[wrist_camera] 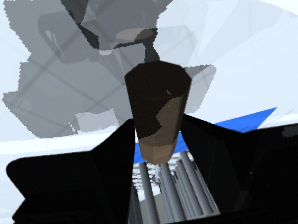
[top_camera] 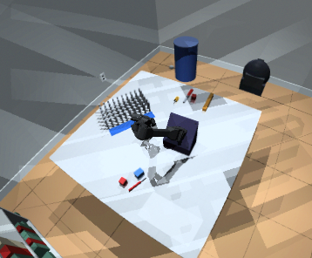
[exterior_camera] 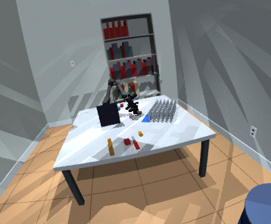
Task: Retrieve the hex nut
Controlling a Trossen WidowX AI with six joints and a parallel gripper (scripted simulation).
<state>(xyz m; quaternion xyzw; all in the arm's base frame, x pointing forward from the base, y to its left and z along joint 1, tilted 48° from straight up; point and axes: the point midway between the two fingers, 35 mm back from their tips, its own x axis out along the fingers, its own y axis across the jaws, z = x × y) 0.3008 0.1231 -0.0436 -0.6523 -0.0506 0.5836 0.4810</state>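
Right now the blue taped strip is 130 mm ahead of my gripper tip, 30 mm below it and 20 mm to the right of it. Round my gripper tip: red pen: 350 mm to the left, 250 mm behind, 30 mm below; wooden-handled hook tool: 90 mm ahead, 50 mm to the right; blue cube: 310 mm to the left, 210 mm behind, 10 mm below.
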